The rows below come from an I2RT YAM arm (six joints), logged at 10 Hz.
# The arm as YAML. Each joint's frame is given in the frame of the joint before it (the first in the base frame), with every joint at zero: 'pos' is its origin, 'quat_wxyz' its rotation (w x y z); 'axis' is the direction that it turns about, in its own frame. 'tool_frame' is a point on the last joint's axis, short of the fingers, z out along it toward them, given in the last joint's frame.
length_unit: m
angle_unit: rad
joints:
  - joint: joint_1
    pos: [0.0, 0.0, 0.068]
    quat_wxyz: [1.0, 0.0, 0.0, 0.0]
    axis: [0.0, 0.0, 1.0]
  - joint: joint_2
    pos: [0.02, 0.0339, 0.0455]
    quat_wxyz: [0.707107, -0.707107, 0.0, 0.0]
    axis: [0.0, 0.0, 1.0]
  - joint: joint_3
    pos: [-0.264, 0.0, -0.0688]
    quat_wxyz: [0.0, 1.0, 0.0, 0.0]
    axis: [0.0, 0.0, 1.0]
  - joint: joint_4
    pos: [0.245, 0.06, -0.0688]
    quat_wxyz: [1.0, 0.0, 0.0, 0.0]
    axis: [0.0, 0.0, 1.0]
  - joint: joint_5
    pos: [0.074, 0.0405, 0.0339]
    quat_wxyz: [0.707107, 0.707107, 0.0, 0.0]
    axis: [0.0, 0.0, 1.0]
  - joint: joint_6
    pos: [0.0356, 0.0, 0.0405]
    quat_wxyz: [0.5, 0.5, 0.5, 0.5]
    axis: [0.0, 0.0, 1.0]
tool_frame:
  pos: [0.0, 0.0, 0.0]
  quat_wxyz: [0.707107, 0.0, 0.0, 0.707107]
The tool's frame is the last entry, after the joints.
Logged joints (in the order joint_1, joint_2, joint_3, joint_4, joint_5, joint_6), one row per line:
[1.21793, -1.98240, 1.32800, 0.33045, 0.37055, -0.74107]
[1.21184, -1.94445, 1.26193, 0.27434, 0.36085, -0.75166]
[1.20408, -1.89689, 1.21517, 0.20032, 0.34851, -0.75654]
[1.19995, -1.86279, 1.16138, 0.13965, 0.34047, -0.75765]
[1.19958, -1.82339, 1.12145, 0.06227, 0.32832, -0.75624]
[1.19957, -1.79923, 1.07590, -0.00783, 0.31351, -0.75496]
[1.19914, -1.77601, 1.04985, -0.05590, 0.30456, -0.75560]
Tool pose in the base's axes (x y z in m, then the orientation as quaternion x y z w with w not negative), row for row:
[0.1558, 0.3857, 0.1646, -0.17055, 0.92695, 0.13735, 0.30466]
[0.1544, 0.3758, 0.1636, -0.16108, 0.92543, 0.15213, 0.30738]
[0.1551, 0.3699, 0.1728, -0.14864, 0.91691, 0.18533, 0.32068]
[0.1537, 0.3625, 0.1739, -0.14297, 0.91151, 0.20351, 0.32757]
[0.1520, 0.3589, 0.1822, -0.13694, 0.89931, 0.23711, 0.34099]
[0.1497, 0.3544, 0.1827, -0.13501, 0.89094, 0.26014, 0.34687]
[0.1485, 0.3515, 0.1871, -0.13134, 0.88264, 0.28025, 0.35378]
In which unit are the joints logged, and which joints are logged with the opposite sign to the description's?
The joints are logged in radians. Opposite sign: joint_2, joint_4, joint_6.
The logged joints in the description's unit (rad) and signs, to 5 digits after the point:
[1.21793, 1.98240, 1.32800, -0.33045, 0.37055, 0.74107]
[1.21184, 1.94445, 1.26193, -0.27434, 0.36085, 0.75166]
[1.20408, 1.89689, 1.21517, -0.20032, 0.34851, 0.75654]
[1.19995, 1.86279, 1.16138, -0.13965, 0.34047, 0.75765]
[1.19958, 1.82339, 1.12145, -0.06227, 0.32832, 0.75624]
[1.19957, 1.79923, 1.07590, 0.00783, 0.31351, 0.75496]
[1.19914, 1.77601, 1.04985, 0.05590, 0.30456, 0.75560]

